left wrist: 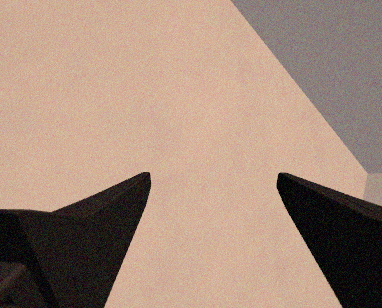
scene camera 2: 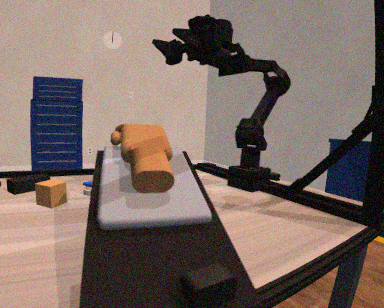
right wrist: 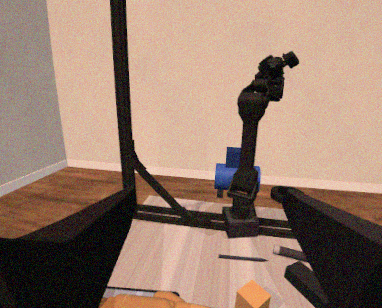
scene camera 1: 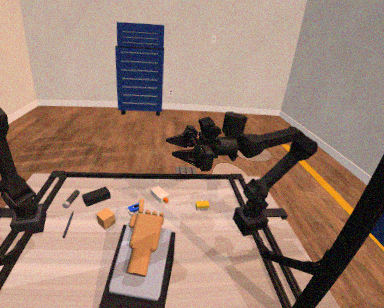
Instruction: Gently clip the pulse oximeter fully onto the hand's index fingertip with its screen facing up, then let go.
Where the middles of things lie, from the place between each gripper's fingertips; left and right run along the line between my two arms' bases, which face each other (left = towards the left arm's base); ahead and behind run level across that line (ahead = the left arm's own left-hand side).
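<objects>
The orange cube [scene camera 2: 51, 193] is well below my right hand, a good way to the left of it and slightly ahead of it.
As for my left hand, the cube is a long way to the right of it, a good bit behind it and well below it.
</objects>
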